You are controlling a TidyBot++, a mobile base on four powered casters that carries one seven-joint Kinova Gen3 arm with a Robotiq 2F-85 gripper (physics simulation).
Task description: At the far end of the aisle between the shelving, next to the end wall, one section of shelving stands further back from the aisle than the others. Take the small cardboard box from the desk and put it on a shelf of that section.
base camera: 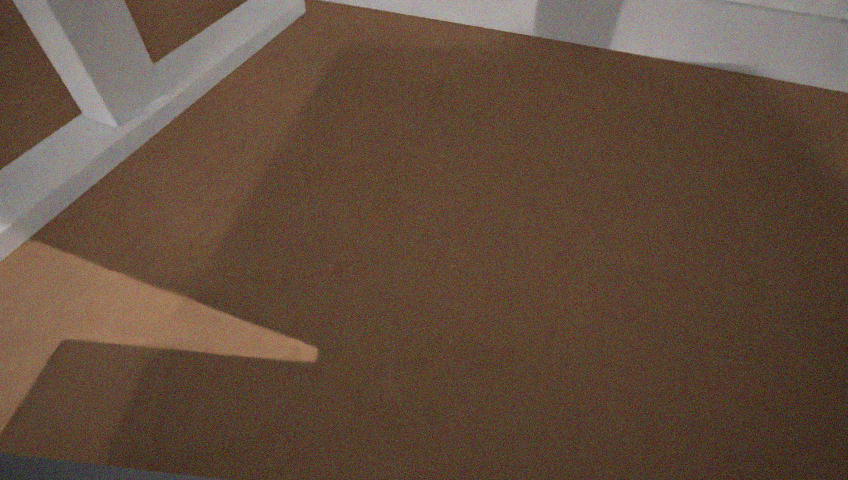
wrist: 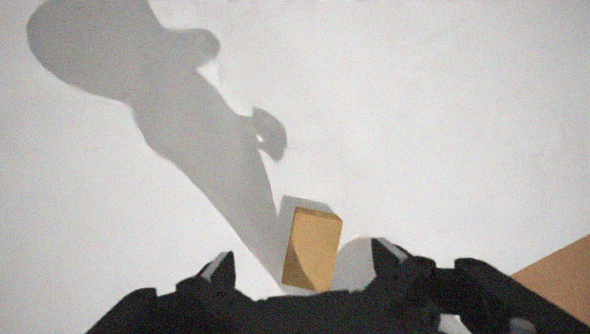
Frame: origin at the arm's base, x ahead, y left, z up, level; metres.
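Where they show: gripper, fingertip midpoint: (wrist: 303, 259).
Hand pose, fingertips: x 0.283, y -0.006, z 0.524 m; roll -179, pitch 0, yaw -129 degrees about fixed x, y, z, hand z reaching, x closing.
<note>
After its pixels a point has its place.
The small cardboard box (wrist: 316, 250) {x 0.238, y 0.008, z 0.372 m} stands on the white desk top (wrist: 450, 125) {x 0.218, y -0.246, z 0.322 m} in the wrist view, at the lower middle. My gripper (wrist: 303, 259) {x 0.283, y -0.006, z 0.524 m} is open, with its fingertips apart on the left and right of the box in the view. It is empty and appears to be above the box. The near end of the box is partly hidden by the gripper's body. The set-back shelving section does not show in either view.
In the base camera view a white leg frame (base camera: 148, 101) {x 0.565, y 0.376, z -0.369 m} stands on the brown floor (base camera: 446, 237) {x 0.411, y 0.005, z -0.398 m} at the left. A white wall base (base camera: 714, 41) {x 0.785, y -0.354, z -0.360 m} runs along the top right. The desk's edge shows at the lower right of the wrist view, with floor beyond it.
</note>
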